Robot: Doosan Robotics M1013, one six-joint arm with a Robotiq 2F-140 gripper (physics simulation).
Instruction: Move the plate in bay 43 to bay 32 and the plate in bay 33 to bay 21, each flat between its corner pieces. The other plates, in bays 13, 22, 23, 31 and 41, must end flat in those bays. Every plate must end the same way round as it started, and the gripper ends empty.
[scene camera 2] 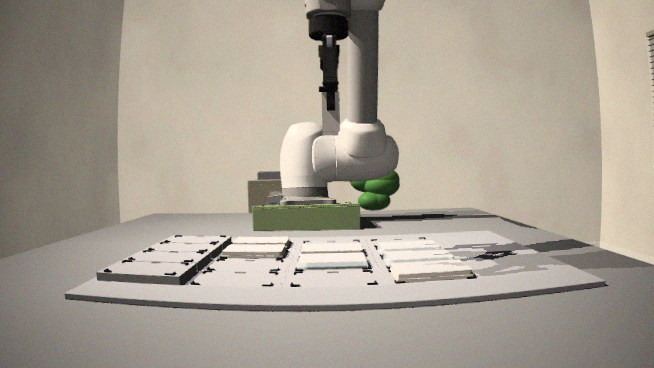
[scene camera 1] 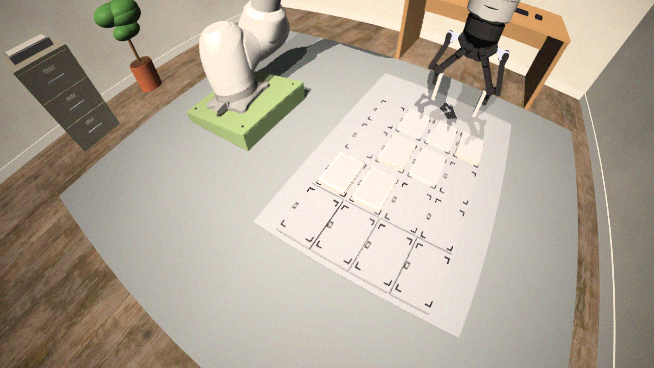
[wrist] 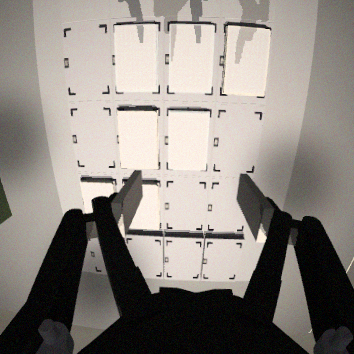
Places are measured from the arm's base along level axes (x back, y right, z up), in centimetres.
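Where they show: gripper, fingertip midpoint: [scene camera 2: 330,133] [scene camera 1: 454,105] [wrist: 189,184]; arm's base, origin of the base link: [scene camera 2: 305,204] [scene camera 1: 238,96].
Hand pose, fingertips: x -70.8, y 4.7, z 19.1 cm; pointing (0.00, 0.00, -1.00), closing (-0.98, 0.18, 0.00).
Observation:
Things, the pixels of their top centre, and the offset from my fingertips. "spot": a spot on its surface instead. Level surfaces: height alone.
- bay 21, surface spot: [wrist: 137,60] [scene camera 1: 415,123] spot: dx +7.3, dy -17.3, dz -22.9 cm
- bay 31, surface spot: [wrist: 191,62] [scene camera 1: 442,135] spot: dx -2.9, dy -15.1, dz -22.9 cm
- bay 41, surface spot: [scene camera 2: 432,271] spot: dx -16.6, dy -12.9, dz -23.0 cm
- bay 22, surface spot: [wrist: 138,140] [scene camera 1: 398,150] spot: dx +10.4, dy -1.8, dz -22.9 cm
- bay 32, surface spot: [scene camera 2: 332,261] spot: dx -3.0, dy +0.8, dz -23.0 cm
- bay 13, surface spot: [wrist: 95,189] spot: dx +23.7, dy +8.0, dz -22.9 cm
- bay 23, surface spot: [wrist: 150,210] [scene camera 1: 382,192] spot: dx +11.5, dy +15.5, dz -22.9 cm
- Bay 33, surface spot: [wrist: 186,215] [scene camera 1: 407,214] spot: dx +3.2, dy +18.9, dz -24.3 cm
- bay 43, surface spot: [wrist: 226,215] [scene camera 1: 440,230] spot: dx -6.9, dy +20.4, dz -24.3 cm
- board, its level: dz -24.3 cm
My gripper [scene camera 1: 454,107] [scene camera 2: 331,127] [wrist: 189,184] is open and empty, high above the board. Seven pale plates appear flat between corner pieces: bay 21 [scene camera 1: 413,124] [wrist: 137,60], bay 31 [scene camera 1: 441,138] [wrist: 191,62], bay 41 [scene camera 1: 470,149] [scene camera 2: 432,271] [wrist: 247,62], bay 22 [scene camera 1: 397,151] [wrist: 138,140], bay 32 [scene camera 1: 428,166] [scene camera 2: 332,261] [wrist: 188,140], bay 13 [scene camera 1: 341,172] [wrist: 95,189] and bay 23 [scene camera 1: 375,189] [wrist: 150,210]. Bay 33 [scene camera 1: 407,205] [wrist: 186,215] and bay 43 [scene camera 1: 440,225] [wrist: 226,215] hold no plate. The left finger partly covers the bay 13 and 23 plates in the wrist view.
A raised row of bays [scene camera 1: 310,220] [scene camera 2: 145,267] runs along one side of the board [scene camera 1: 472,295] [scene camera 2: 330,296]. The arm stands on a green base [scene camera 1: 272,105] [scene camera 2: 305,217]. A cabinet [scene camera 1: 65,95], a potted plant [scene camera 1: 145,75] and a desk [scene camera 1: 545,30] stand around the floor area.

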